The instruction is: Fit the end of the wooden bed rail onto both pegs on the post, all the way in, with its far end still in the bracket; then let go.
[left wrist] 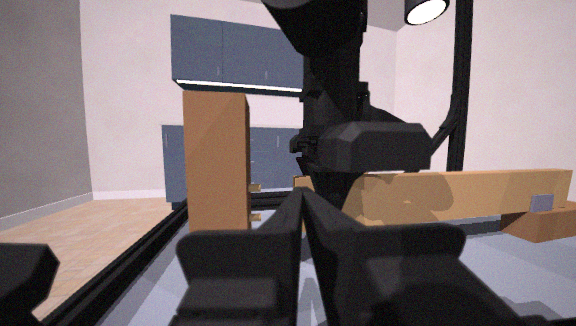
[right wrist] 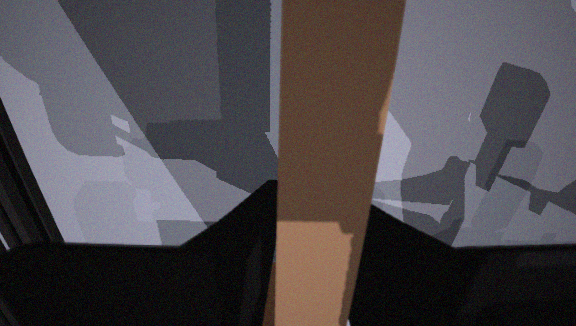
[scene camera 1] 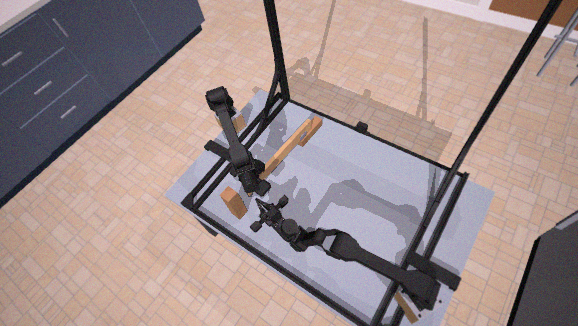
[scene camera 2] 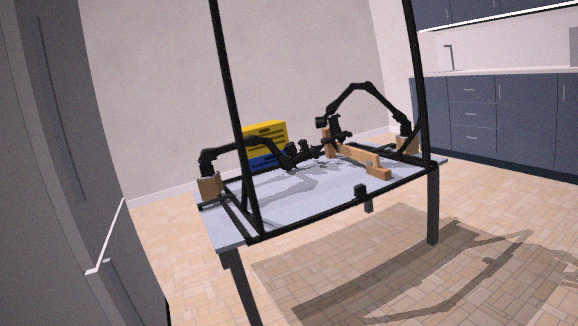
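Pixels of known places: left gripper, fingertip midpoint: (left wrist: 300, 192) (scene camera 1: 255, 198) (scene camera 2: 324, 144); right gripper, fingertip midpoint: (right wrist: 299, 190) (scene camera 2: 339, 151); left arm's base, origin of the base link: (scene camera 1: 421, 296) (scene camera 2: 207, 174); right arm's base, origin of the base link: (scene camera 2: 406, 135).
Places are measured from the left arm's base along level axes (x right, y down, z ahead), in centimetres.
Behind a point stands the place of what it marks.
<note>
The wooden post (scene camera 1: 233, 204) {z 62.0, x -39.5, y -1.6 cm} (scene camera 2: 326, 134) {z 64.0, x -36.3, y -3.0 cm} (left wrist: 216, 160) {z 62.5, x -38.2, y -0.3 cm} stands upright. Its upper peg (left wrist: 256, 188) {z 65.7, x -36.0, y 2.8 cm} and lower peg (left wrist: 256, 217) {z 65.7, x -36.1, y 5.9 cm} are bare on the side facing the rail. The wooden rail (scene camera 1: 285, 150) {z 76.4, x -8.8, y 3.5 cm} (scene camera 2: 357, 154) {z 77.0, x -7.4, y 4.1 cm} (left wrist: 475, 195) {z 76.1, x -9.8, y 4.6 cm} (right wrist: 335, 100) {z 71.0, x -24.8, y 1.8 cm} is level, with a gap between its near end and the pegs. Its far end is at the bracket (scene camera 1: 314, 131) {z 82.8, x 9.7, y 10.3 cm} (scene camera 2: 378, 173) {z 83.4, x 11.1, y 9.5 cm} (left wrist: 540, 227) {z 79.4, x 1.4, y 9.7 cm}. My right gripper (right wrist: 299, 190) {z 69.5, x -28.9, y 6.9 cm} is shut on the rail near the post; its fingertips are hidden in scene camera 1. My left gripper (scene camera 1: 258, 201) {z 61.5, x -30.7, y 1.7 cm} (left wrist: 300, 192) {z 61.5, x -30.7, y 1.7 cm} is shut and empty, beside the gap and in front of the rail's near end.
The right arm's wrist hangs over the rail, close to my left fingers. A black frame (scene camera 1: 280, 254) edges the table, with uprights at its sides. A yellow case (scene camera 2: 267, 135) and a blue case (scene camera 2: 264, 161) show behind the table.
</note>
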